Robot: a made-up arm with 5 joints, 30 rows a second.
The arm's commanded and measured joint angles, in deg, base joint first. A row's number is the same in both.
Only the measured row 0 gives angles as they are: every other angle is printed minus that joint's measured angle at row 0.
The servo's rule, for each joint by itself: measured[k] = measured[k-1] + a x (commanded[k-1-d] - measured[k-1]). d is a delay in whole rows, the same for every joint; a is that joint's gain. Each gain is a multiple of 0.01, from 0.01 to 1. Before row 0 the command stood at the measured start. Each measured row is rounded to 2 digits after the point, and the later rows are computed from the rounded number. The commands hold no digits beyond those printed.
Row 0, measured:
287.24, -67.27, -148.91, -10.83, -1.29
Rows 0 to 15, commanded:
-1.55, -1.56, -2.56, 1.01, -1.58
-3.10, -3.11, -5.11, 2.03, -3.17
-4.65, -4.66, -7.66, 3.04, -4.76
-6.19, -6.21, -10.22, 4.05, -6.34
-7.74, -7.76, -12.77, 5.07, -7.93
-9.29, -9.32, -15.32, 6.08, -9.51
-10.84, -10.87, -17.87, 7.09, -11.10
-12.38, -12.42, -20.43, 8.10, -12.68
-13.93, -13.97, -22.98, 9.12, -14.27
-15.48, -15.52, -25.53, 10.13, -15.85
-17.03, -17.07, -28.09, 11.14, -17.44
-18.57, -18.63, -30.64, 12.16, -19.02
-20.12, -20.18, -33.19, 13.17, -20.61
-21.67, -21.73, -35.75, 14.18, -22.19
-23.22, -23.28, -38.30, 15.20, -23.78
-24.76, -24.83, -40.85, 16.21, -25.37
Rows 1 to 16, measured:
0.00, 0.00, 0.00, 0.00, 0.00
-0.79, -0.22, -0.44, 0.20, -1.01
-1.97, -0.62, -1.23, 0.57, -2.39
-3.34, -1.19, -2.32, 1.06, -3.91
-4.79, -1.89, -3.66, 1.66, -5.47
-6.29, -2.71, -5.21, 2.34, -7.04
-7.82, -3.64, -6.93, 3.09, -8.62
-9.36, -4.65, -8.79, 3.89, -10.21
-10.90, -5.74, -10.77, 4.73, -11.79
-12.45, -6.89, -12.85, 5.61, -13.38
-14.00, -8.10, -15.01, 6.51, -14.96
-15.55, -9.36, -17.23, 7.44, -16.55
-17.09, -10.66, -19.51, 8.38, -18.13
-18.64, -11.99, -21.84, 9.34, -19.72
-20.19, -13.35, -24.20, 10.31, -21.30
-21.74, -14.74, -26.60, 11.29, -22.89
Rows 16 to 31, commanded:
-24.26, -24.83, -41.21, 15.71, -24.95
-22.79, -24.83, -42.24, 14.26, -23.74
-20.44, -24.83, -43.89, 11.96, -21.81
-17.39, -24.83, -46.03, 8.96, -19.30
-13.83, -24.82, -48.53, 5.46, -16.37
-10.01, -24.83, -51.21, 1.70, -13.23
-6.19, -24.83, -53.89, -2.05, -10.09
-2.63, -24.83, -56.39, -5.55, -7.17
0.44, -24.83, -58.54, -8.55, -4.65
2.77, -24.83, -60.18, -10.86, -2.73
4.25, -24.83, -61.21, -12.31, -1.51
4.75, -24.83, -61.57, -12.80, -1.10
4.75, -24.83, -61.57, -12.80, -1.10
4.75, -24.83, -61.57, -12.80, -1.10
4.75, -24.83, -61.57, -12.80, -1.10
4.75, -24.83, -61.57, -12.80, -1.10
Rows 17 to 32, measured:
-23.28, -16.15, -29.02, 12.27, -24.48
-23.78, -17.37, -31.09, 12.96, -24.78
-23.28, -18.41, -32.99, 13.22, -24.11
-21.83, -19.31, -34.84, 12.97, -22.64
-19.57, -20.08, -36.74, 12.17, -20.50
-16.64, -20.74, -38.74, 10.83, -17.86
-13.26, -21.31, -40.86, 9.00, -14.90
-9.65, -21.80, -43.08, 6.79, -11.82
-6.07, -22.22, -45.34, 4.32, -8.84
-2.75, -22.59, -47.58, 1.75, -6.16
0.07, -22.90, -49.72, -0.77, -3.96
2.20, -23.17, -51.67, -3.08, -2.39
3.50, -23.40, -53.35, -5.02, -1.56
4.14, -23.60, -54.75, -6.58, -1.27
4.45, -23.77, -55.91, -7.82, -1.16
4.60, -23.92, -56.87, -8.82, -1.12

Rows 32 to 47, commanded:
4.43, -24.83, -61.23, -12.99, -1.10
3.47, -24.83, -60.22, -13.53, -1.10
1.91, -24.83, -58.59, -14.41, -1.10
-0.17, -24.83, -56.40, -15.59, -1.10
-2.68, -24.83, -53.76, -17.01, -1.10
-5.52, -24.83, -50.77, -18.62, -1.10
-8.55, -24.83, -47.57, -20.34, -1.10
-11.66, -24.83, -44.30, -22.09, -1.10
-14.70, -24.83, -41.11, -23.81, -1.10
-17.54, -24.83, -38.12, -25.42, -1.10
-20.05, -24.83, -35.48, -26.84, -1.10
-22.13, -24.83, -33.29, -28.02, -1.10
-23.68, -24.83, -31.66, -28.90, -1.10
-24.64, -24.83, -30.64, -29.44, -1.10
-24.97, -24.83, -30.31, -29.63, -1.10
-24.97, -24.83, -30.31, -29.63, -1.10
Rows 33 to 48, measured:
4.68, -24.05, -57.67, -9.62, -1.11
4.55, -24.16, -58.28, -10.29, -1.10
4.00, -24.25, -58.61, -10.94, -1.10
2.93, -24.33, -58.61, -11.63, -1.10
1.35, -24.40, -58.23, -12.42, -1.10
-0.71, -24.46, -57.47, -13.34, -1.10
-3.16, -24.51, -56.33, -14.40, -1.10
-5.91, -24.55, -54.84, -15.59, -1.10
-8.84, -24.59, -53.05, -16.89, -1.10
-11.83, -24.62, -51.02, -18.27, -1.10
-14.74, -24.65, -48.83, -19.70, -1.10
-17.45, -24.68, -46.56, -21.13, -1.10
-19.84, -24.70, -44.30, -22.51, -1.10
-21.80, -24.72, -42.15, -23.79, -1.10
-23.25, -24.74, -40.19, -24.92, -1.10
-24.13, -24.75, -38.51, -25.86, -1.10

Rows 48 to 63, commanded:
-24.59, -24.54, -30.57, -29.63, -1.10
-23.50, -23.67, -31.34, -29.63, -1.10
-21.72, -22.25, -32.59, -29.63, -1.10
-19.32, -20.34, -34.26, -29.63, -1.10
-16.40, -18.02, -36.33, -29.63, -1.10
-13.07, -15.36, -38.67, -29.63, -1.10
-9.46, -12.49, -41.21, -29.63, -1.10
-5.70, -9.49, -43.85, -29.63, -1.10
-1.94, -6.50, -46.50, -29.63, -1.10
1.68, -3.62, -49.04, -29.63, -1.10
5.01, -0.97, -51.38, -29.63, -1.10
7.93, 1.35, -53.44, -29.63, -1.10
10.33, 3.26, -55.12, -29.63, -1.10
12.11, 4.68, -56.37, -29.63, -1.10
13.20, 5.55, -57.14, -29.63, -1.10
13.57, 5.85, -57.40, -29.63, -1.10
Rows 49 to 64, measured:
-24.56, -24.76, -37.12, -26.61, -1.10
-24.58, -24.73, -36.01, -27.21, -1.10
-24.03, -24.58, -35.22, -27.69, -1.10
-22.85, -24.25, -34.77, -28.08, -1.10
-21.05, -23.70, -34.68, -28.39, -1.10
-18.68, -22.90, -34.96, -28.64, -1.10
-15.82, -21.84, -35.59, -28.84, -1.10
-12.58, -20.53, -36.55, -29.00, -1.10
-9.07, -18.98, -37.79, -29.13, -1.10
-5.43, -17.23, -39.27, -29.23, -1.10
-1.80, -15.32, -40.93, -29.31, -1.10
1.67, -13.31, -42.71, -29.37, -1.10
4.86, -11.26, -44.53, -29.42, -1.10
7.65, -9.23, -46.33, -29.46, -1.10
9.92, -7.28, -48.04, -29.49, -1.10
11.59, -5.48, -49.59, -29.52, -1.10

